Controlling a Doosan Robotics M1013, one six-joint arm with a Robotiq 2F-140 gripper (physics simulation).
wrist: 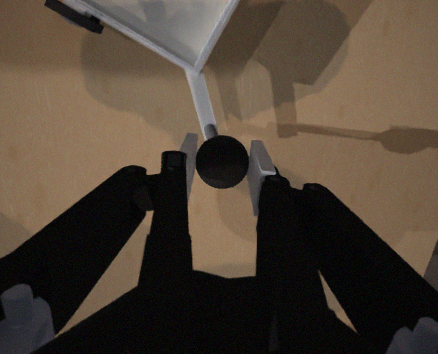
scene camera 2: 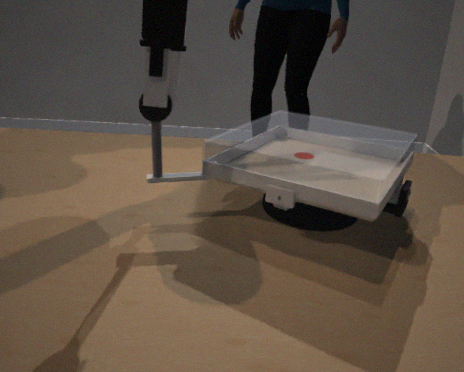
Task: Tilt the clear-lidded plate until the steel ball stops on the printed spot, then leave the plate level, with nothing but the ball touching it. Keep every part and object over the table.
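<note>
The clear-lidded plate stands over a round black base and looks tilted, its handle side higher than its front right corner. The red printed spot shows through the lid. I cannot make out the steel ball in either view. A flat handle arm runs from one plate corner to an upright grey post topped by a black ball knob. My gripper is shut on the black knob, with one pad on each side of it.
A white bracket sits on the plate's front side. A black fitting sits at another side. The wooden table carries broad shadows. A person stands behind the table.
</note>
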